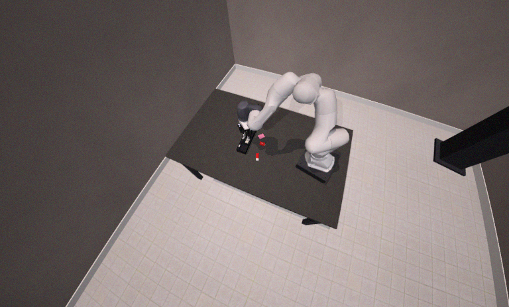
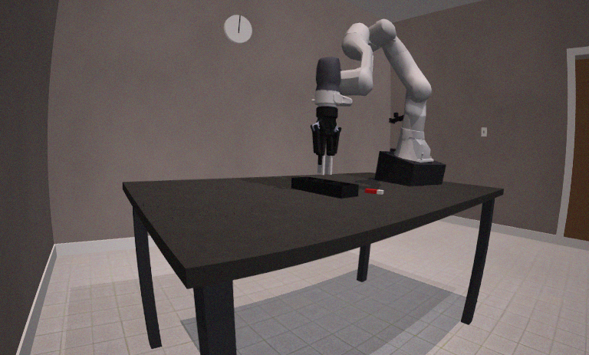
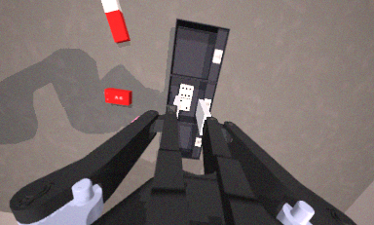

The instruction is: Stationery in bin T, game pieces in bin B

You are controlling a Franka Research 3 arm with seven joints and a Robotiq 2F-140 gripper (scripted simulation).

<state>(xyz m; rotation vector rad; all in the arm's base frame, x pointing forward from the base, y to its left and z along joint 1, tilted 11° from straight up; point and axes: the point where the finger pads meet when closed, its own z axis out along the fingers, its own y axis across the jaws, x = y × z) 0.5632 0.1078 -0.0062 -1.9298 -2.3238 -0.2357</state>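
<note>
Right now the red-and-white eraser is 17 cm behind my hand, 9 cm to the left of it and 9 cm below it. Also, from my hand: pink block: 8 cm behind, 11 cm to the right, 9 cm below; then black bin row: 8 cm below.
</note>
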